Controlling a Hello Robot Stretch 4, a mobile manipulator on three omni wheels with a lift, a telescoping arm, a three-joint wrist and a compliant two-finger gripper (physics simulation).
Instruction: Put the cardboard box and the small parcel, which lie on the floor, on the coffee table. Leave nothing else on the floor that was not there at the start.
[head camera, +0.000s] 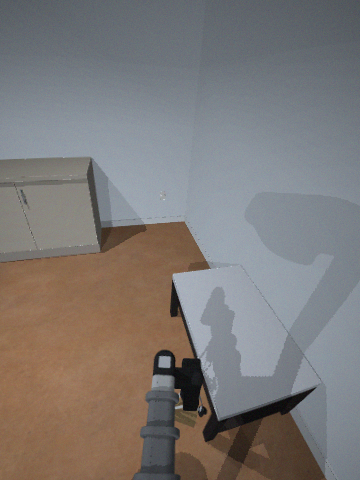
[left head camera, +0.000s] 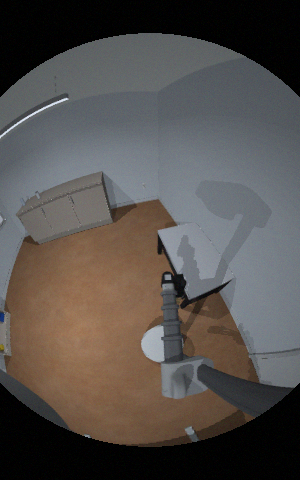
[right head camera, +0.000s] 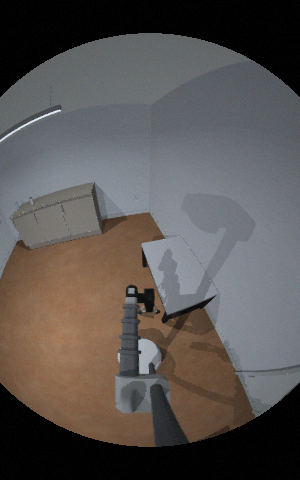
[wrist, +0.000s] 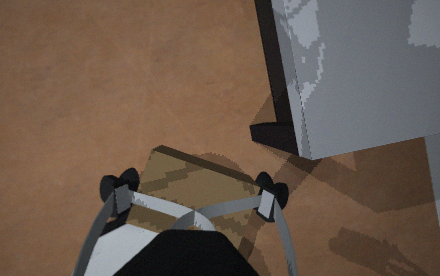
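Where they show: gripper, fingertip midpoint: (head camera: 184, 413) (right head camera: 148, 312) (wrist: 197, 185); robot's base at its link origin: (left head camera: 161, 342) (right head camera: 140, 355).
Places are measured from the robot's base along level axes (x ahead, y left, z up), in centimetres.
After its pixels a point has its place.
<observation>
My gripper (head camera: 190, 407) (right head camera: 149, 312) @[y -8.7, x 37.0, z 53.8 cm] (wrist: 197, 185) @[y -8.7, x 37.0, z 53.8 cm] is shut on a tan cardboard box (head camera: 186, 419) @[y -8.9, x 33.7, z 58.4 cm] (wrist: 200, 181) @[y -9.0, x 38.4, z 58.4 cm]. The box sits tilted between the two dark fingertips, off the floor; its lower part is hidden by the gripper body in the wrist view. The coffee table (head camera: 260, 320) @[y -55.9, x 89.0, z 42.3 cm] (left head camera: 205, 250) @[y -53.4, x 89.8, z 42.3 cm] (right head camera: 187, 265) @[y -52.0, x 89.4, z 42.3 cm] (wrist: 370, 75) @[y -32.4, x 51.5, z 42.3 cm] has a light top and dark legs. The gripper and box are beside its near left corner, over the floor and outside the table's edge. A second, small parcel cannot be made out in these views.
A beige cabinet (head camera: 60, 215) @[y 107.6, x 186.2, z 49.4 cm] (left head camera: 82, 210) @[y 122.2, x 182.0, z 43.6 cm] (right head camera: 75, 217) @[y 115.4, x 183.9, z 46.8 cm] stands against the far wall. The right wall runs along the table's far long side. My round white base (left head camera: 152, 344) @[y 9.3, x -0.5, z 18.7 cm] (right head camera: 150, 352) @[y -10.3, x 4.7, z 18.7 cm] is below the arm. Part of a shelf or bin (left head camera: 7, 332) @[y 249.1, x -49.4, z 2.3 cm] shows at the left edge.
</observation>
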